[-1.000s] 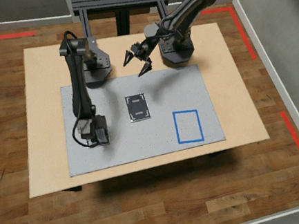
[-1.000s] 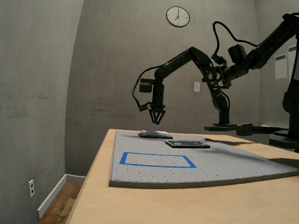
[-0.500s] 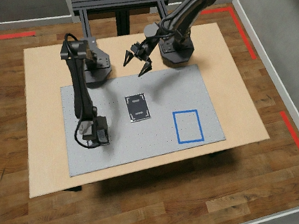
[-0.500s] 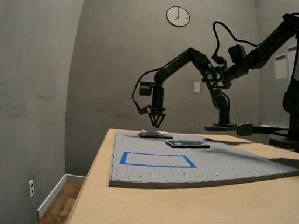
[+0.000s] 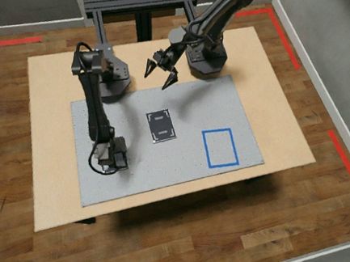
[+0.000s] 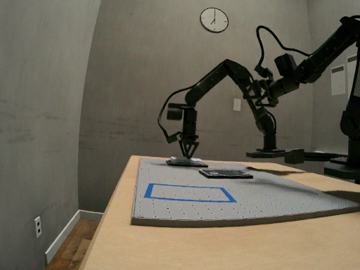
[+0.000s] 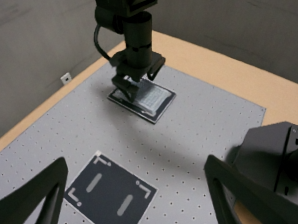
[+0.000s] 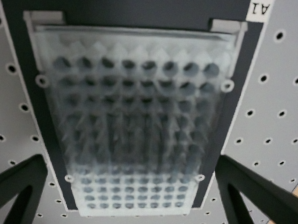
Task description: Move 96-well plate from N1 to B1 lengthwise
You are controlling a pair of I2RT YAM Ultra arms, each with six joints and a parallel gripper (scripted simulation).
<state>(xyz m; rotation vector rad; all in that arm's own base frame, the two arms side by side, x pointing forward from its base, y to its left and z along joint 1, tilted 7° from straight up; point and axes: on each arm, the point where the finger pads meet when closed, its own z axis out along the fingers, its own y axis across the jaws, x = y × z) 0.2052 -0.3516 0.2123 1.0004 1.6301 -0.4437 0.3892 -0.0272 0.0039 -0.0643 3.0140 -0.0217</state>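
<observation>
The 96-well plate is 2 cm below my right hand. Also, from my right hand: black nest: 8 cm behind, 26 cm to the left, 3 cm below.
</observation>
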